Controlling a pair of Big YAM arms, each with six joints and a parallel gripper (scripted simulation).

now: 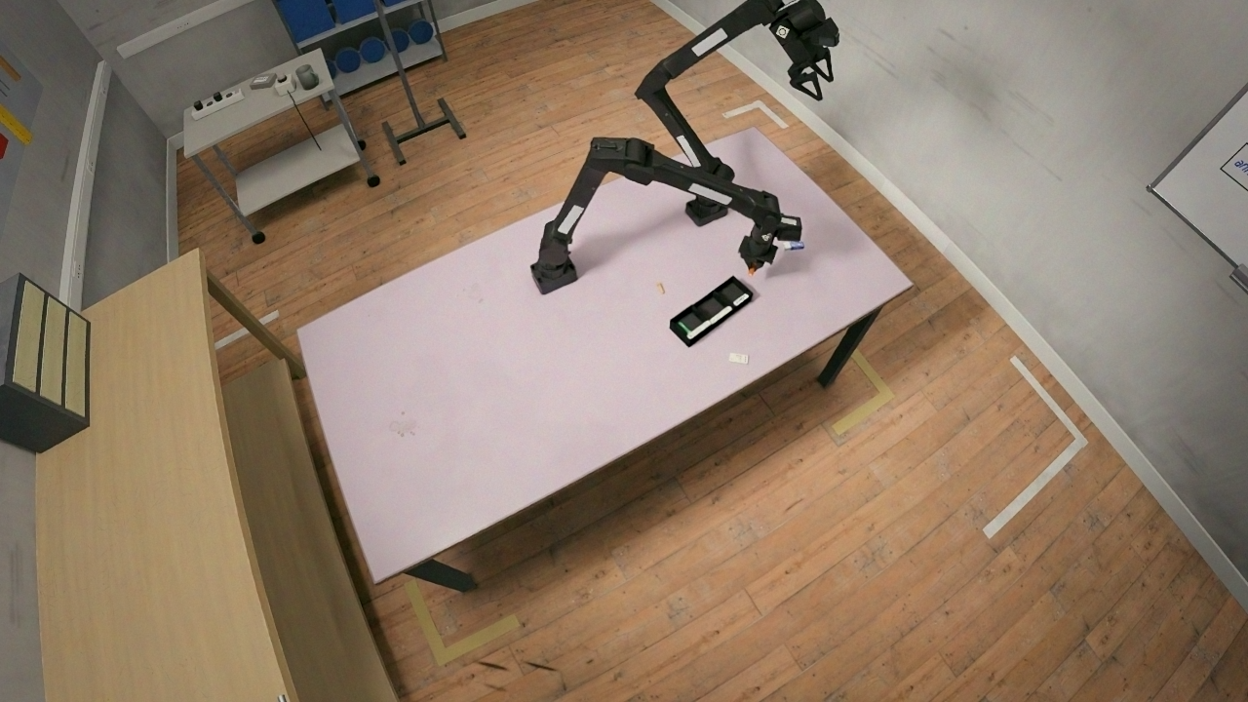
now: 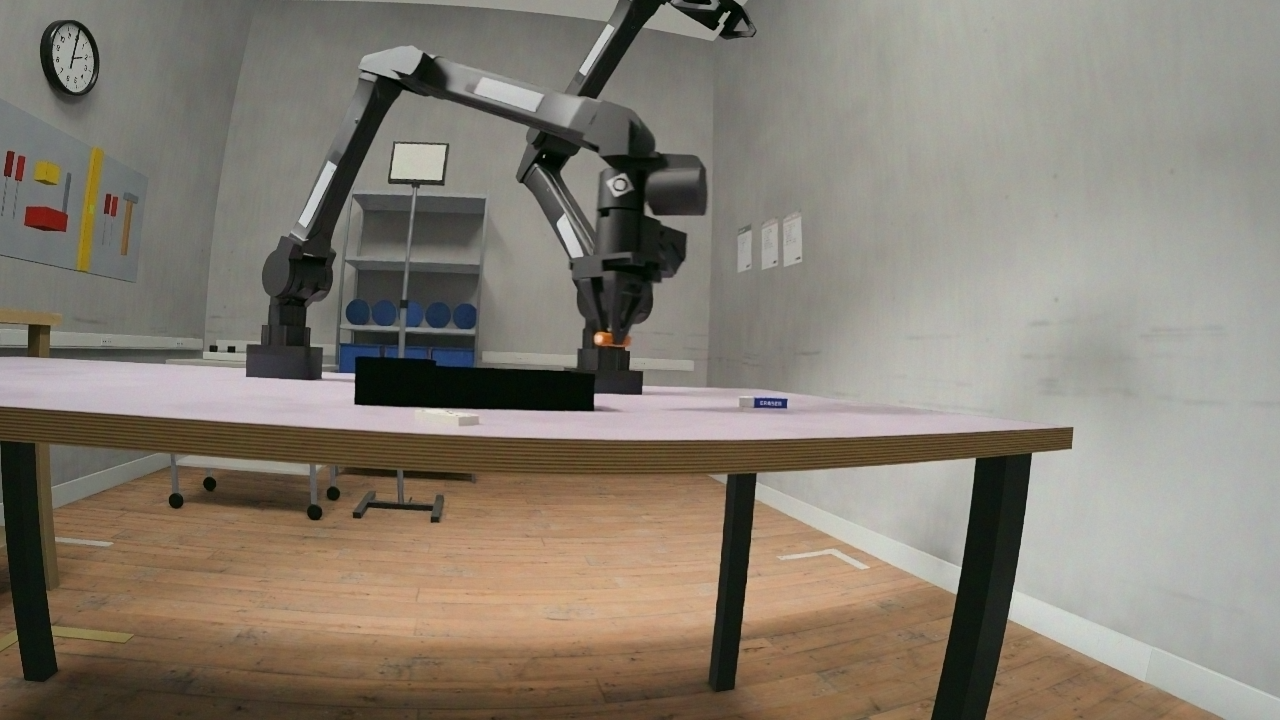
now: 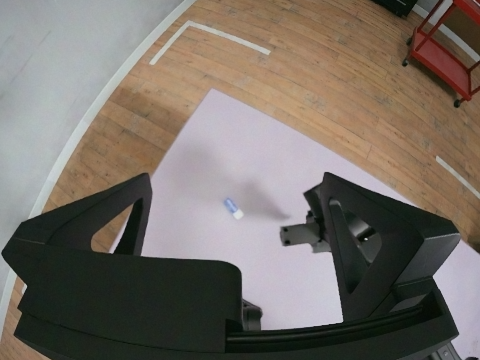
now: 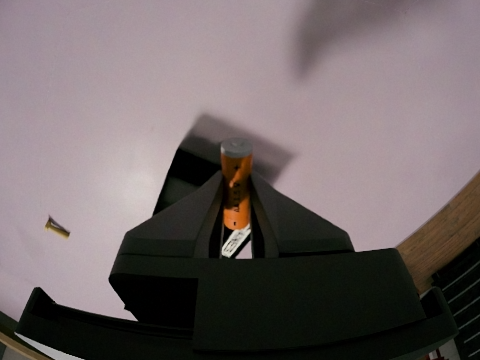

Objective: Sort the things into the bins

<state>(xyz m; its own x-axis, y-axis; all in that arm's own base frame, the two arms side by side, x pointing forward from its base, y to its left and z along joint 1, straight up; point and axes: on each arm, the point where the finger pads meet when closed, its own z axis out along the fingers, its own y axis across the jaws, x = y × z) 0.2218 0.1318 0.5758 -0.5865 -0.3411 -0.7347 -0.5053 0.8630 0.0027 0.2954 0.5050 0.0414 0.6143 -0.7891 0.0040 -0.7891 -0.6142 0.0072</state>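
Right now my right hand is 24 cm to the left of the brass bolt, 12 cm past it and 7 cm above it. Also, from my right hand: eraser: 21 cm to the left, 7 cm below, 5 cm behind; orange battery: right at my right hand; white die: 20 cm ahead, 17 cm to the right, 7 cm below.
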